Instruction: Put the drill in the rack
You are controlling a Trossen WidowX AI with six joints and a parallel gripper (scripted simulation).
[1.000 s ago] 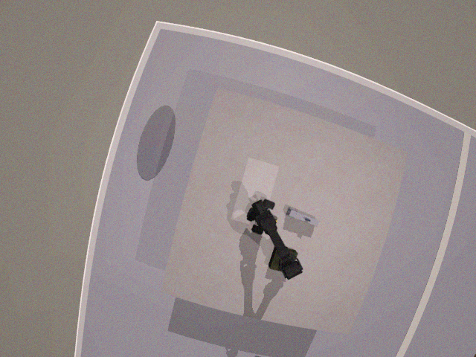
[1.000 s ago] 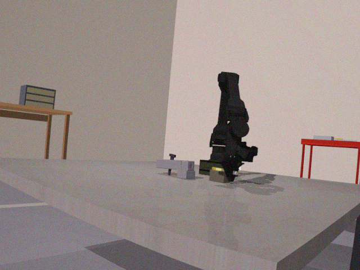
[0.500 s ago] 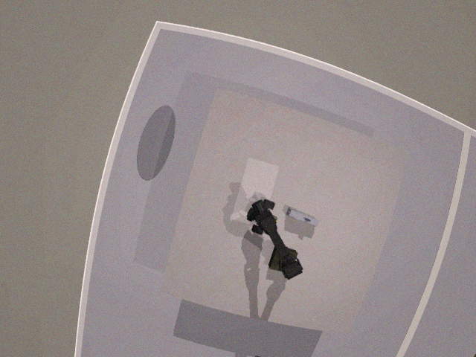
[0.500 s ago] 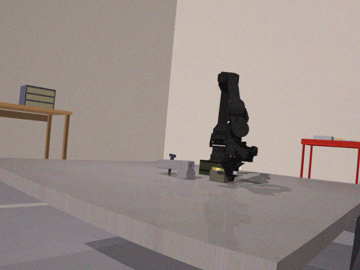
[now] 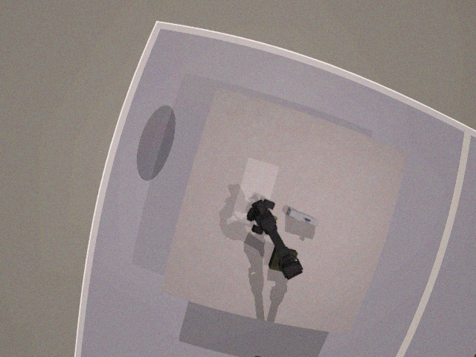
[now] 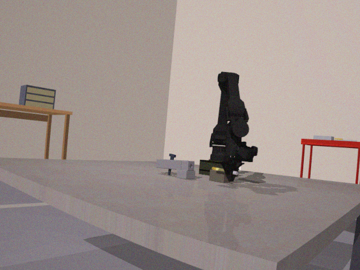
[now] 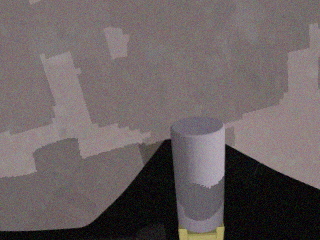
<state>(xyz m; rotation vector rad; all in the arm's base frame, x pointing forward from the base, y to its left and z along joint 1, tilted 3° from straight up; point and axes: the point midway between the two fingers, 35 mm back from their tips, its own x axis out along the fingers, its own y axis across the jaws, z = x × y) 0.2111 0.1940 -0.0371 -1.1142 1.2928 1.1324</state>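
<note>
My gripper tip is 50 mm to the left of the dark olive-grey block, 10 mm below it and 10 mm past it. The rest, counted from my gripper tip: grey block fixture 230 mm to the right, 50 mm ahead, 30 mm above; dark t-shaped key 250 mm to the right, 40 mm ahead, 40 mm above.
</note>
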